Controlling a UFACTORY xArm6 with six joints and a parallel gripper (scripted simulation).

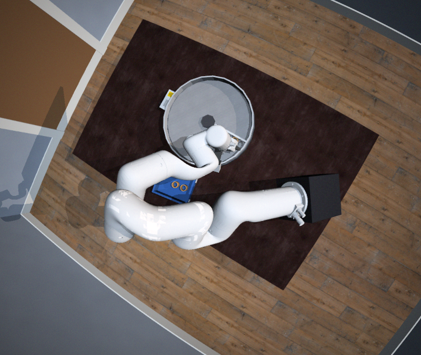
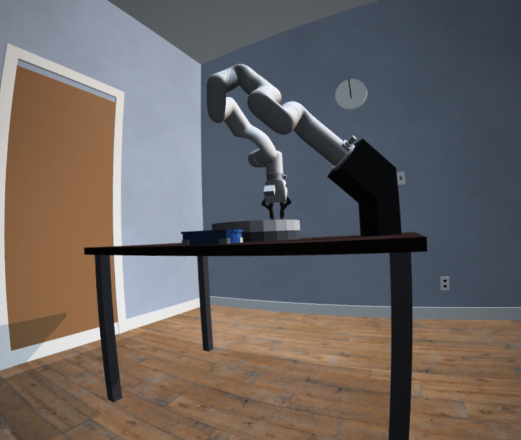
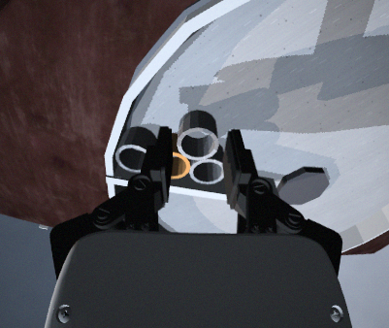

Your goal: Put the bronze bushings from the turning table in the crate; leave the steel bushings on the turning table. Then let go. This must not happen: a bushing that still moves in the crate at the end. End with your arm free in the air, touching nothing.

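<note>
My hand is 15 cm short of the round grey turning table and 6 cm above it. The rest, counted from my hand: crate: 32 cm to the left, 9 cm below, 2 cm ahead.
</note>
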